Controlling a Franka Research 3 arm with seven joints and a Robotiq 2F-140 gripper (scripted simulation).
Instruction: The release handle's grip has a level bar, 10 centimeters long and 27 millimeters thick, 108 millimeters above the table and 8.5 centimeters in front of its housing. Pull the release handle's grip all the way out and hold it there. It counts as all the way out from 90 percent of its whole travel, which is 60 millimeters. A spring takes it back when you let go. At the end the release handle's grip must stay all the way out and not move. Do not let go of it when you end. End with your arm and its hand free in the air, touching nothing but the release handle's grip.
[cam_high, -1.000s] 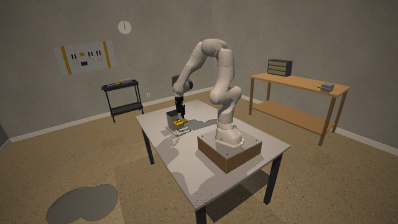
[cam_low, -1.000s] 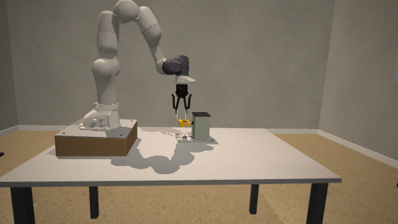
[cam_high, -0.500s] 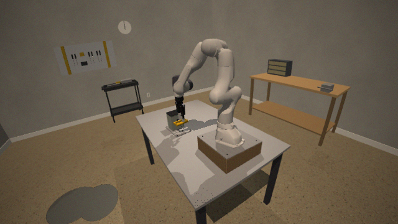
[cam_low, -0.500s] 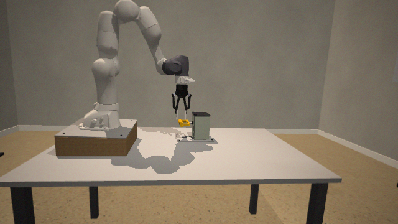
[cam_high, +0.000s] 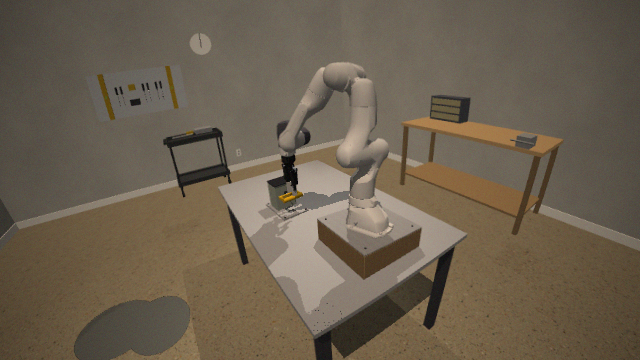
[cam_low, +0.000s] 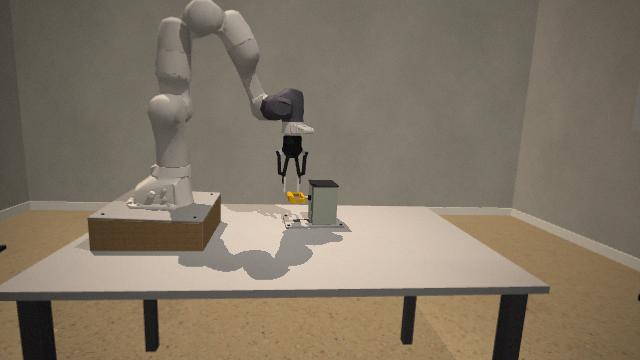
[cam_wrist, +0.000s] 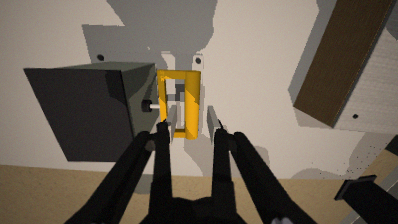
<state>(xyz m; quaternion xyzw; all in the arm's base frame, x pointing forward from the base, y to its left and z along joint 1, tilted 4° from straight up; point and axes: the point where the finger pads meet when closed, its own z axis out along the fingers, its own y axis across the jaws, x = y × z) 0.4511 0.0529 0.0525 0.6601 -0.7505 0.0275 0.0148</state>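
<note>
Right now the flat base plate is 160 mm below my hand, 90 mm ahead of it and 10 mm to the right of it.
</note>
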